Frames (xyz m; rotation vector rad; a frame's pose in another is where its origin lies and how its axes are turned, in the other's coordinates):
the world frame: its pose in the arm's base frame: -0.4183 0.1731 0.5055 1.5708 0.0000 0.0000
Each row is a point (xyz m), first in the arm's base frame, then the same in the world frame.
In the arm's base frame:
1: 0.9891 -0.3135 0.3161
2: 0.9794 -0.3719 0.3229
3: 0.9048 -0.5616 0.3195
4: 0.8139 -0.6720 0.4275
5: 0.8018 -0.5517 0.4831
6: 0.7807 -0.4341 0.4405
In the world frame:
1: 1.4074 -0.1894 0.4866
2: 1.3977 -0.1826 0.5450
3: 1.3231 -0.1860 0.7347
4: 1.2322 -0.0780 0.8451
5: 1.2201 -0.0224 0.7248
6: 1.1990 -0.0650 0.6072

